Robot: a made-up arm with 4 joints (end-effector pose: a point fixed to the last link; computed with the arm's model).
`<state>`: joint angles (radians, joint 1 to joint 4).
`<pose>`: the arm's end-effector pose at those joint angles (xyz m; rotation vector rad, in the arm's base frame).
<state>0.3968 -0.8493 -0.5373 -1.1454</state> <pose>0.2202 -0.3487 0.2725 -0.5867 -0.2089 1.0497</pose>
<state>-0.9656 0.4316 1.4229 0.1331</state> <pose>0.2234 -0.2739 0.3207 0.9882 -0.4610 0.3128</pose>
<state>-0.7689 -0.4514 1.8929 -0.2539</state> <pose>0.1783 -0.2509 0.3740 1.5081 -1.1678 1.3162</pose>
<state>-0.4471 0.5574 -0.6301 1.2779</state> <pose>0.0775 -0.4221 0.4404 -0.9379 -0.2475 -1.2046</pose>
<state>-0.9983 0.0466 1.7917 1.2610</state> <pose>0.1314 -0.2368 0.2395 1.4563 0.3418 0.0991</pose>
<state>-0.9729 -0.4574 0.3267 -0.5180</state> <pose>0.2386 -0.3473 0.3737 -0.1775 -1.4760 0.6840</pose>
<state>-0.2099 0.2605 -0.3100 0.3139</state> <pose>0.1816 -0.4518 0.3688 -0.6256 0.0981 -0.2182</pose>
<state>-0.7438 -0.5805 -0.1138 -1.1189</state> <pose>0.2348 -0.3168 0.3664 -0.8469 -1.2271 0.9309</pose>
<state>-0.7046 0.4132 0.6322 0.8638</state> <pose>0.1375 -0.3803 0.2751 0.3853 0.0047 -0.6563</pose>
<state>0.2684 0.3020 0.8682 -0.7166</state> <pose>0.2436 -0.2823 0.2820 0.6385 0.1963 0.6192</pose>
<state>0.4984 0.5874 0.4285 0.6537</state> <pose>0.1420 -0.4031 0.3442 -0.2990 1.1827 -0.5359</pose>
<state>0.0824 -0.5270 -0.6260 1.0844</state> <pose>0.0632 -0.4727 0.2784 -0.3106 -0.3331 -1.1254</pose>
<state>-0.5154 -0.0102 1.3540 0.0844</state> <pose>0.2240 -0.2779 0.2963 1.0923 -0.4170 0.3885</pose>
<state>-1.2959 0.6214 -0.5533 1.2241</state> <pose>0.0297 -0.4211 0.3498 -0.3981 -0.8299 -1.4811</pose>
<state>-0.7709 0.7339 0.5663 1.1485</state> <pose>0.0886 -0.3682 0.3152 0.1785 0.2102 -1.0752</pose>
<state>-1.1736 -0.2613 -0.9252 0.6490</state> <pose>0.0973 -0.4783 0.3007 -0.4014 -1.3108 -1.1584</pose>
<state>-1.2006 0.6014 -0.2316 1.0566</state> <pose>0.0686 -0.4305 0.3413 -0.2387 -0.6106 -1.1912</pose>
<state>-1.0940 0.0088 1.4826 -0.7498</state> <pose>0.1793 -0.2572 0.4212 0.6978 -1.5239 1.2989</pose>
